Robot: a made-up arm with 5 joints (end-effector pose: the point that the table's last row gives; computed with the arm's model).
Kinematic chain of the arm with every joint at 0, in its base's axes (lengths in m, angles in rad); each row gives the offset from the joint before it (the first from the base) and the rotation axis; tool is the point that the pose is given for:
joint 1: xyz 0 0 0.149 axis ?
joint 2: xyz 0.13 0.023 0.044 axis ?
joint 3: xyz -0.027 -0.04 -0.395 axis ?
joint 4: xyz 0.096 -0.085 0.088 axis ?
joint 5: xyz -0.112 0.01 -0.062 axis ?
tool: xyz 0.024 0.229 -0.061
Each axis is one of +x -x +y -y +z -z.
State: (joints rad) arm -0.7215 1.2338 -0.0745 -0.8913 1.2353
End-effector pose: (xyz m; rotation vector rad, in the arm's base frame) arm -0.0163 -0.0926 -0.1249 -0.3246 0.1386 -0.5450
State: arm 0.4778 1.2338 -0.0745 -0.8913 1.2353
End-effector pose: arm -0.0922 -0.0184 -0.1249 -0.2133 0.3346 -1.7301
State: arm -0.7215 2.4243 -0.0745 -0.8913 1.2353
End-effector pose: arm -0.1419 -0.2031 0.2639 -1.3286 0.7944 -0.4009
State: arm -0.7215 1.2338 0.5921 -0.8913 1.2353
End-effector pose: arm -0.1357 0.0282 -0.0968 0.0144 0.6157 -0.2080
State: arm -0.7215 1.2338 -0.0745 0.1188 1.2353
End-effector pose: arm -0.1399 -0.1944 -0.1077 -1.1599 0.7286 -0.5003
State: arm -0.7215 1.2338 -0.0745 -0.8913 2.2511
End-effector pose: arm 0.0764 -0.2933 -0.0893 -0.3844 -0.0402 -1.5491
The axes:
joint 1: -z
joint 2: +y
joint 3: +z
joint 4: +y
joint 5: -z

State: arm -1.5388 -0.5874 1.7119 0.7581 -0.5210
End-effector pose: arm 0.1771 0.1478 -0.0981 1.2450 0.5128 -2.4548
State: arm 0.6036 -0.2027 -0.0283 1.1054 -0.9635
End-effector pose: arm 0.0252 0.0584 0.0552 0.6526 0.6296 0.3118
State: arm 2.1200 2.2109 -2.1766 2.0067 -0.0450
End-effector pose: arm -0.0797 0.1122 0.2236 -0.6451 -0.5558 0.5070
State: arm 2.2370 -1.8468 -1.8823 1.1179 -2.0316
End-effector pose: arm 0.0014 -0.2912 0.0894 -1.4440 -1.3514 -0.3029
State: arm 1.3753 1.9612 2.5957 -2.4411 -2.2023
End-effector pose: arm 0.3254 0.2127 0.6102 -0.5661 -1.8290 -1.0169
